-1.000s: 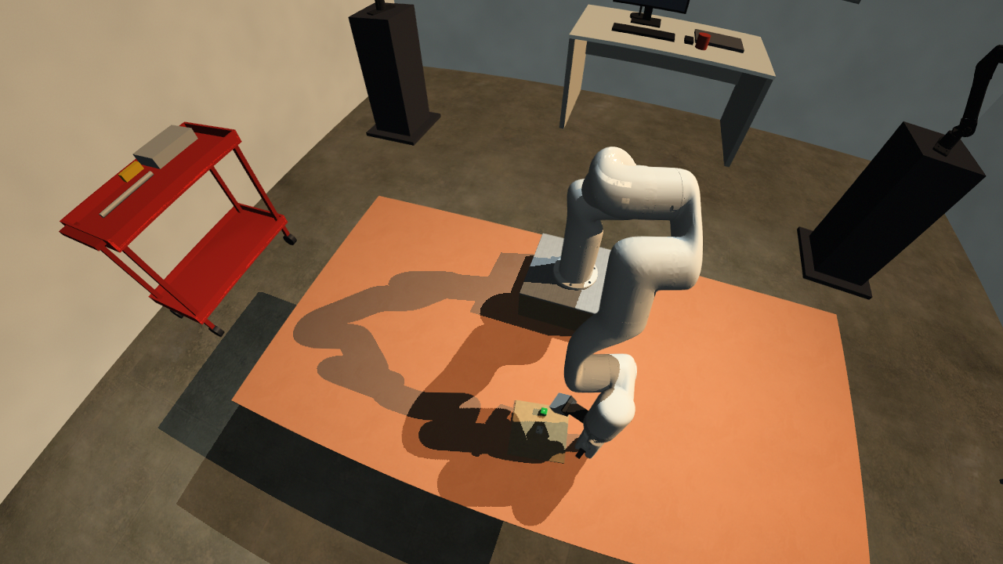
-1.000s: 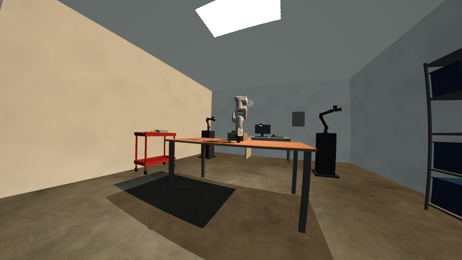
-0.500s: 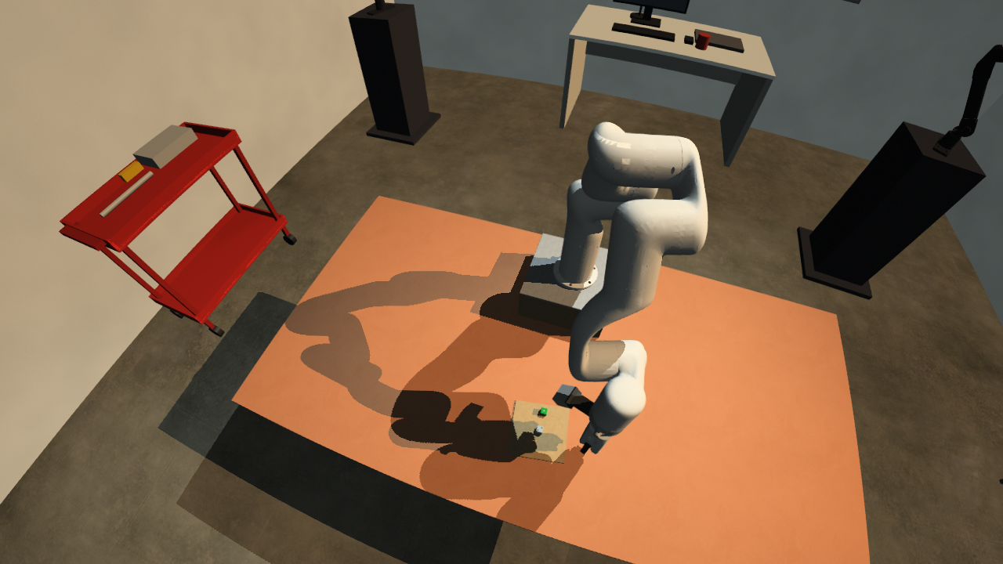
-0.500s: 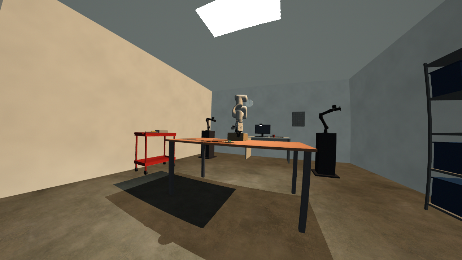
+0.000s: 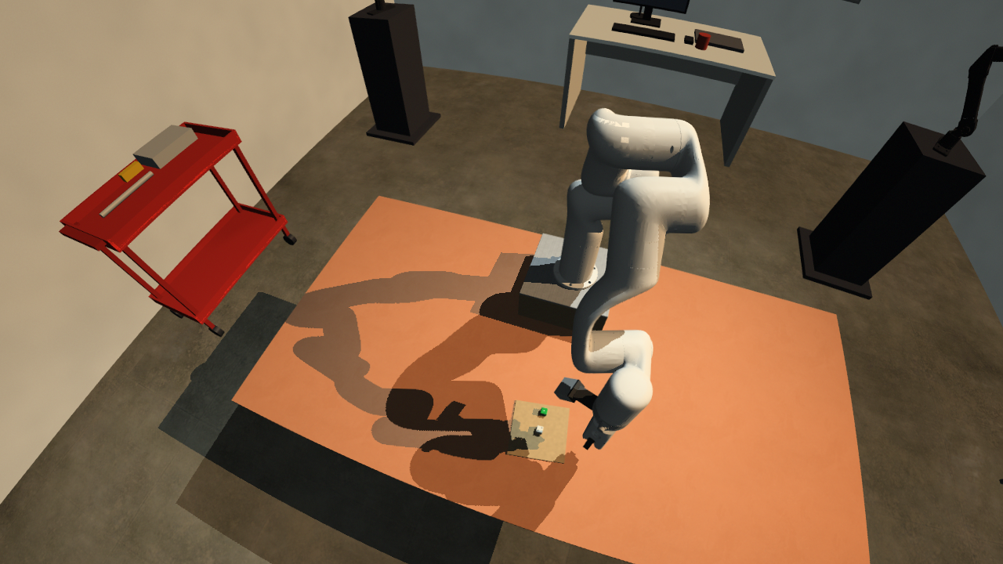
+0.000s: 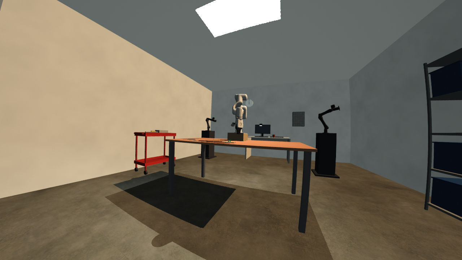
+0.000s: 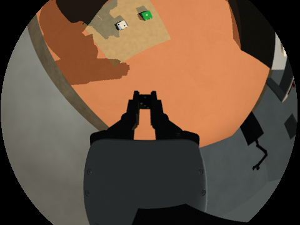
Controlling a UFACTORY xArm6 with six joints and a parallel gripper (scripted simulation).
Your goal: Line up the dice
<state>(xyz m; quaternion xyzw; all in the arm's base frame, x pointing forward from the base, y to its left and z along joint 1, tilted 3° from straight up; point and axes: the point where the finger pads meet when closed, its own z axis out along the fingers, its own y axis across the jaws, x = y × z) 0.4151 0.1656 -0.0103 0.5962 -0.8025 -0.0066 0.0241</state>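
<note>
Now: hand 10 mm short of the white die, 120 mm to the left of it and 110 mm above it. Round my hand: black die: 10 mm below; then green die: 40 mm behind, 120 mm to the right, 110 mm below; then tan mat: 10 mm ahead, 120 mm to the right, 120 mm below.
</note>
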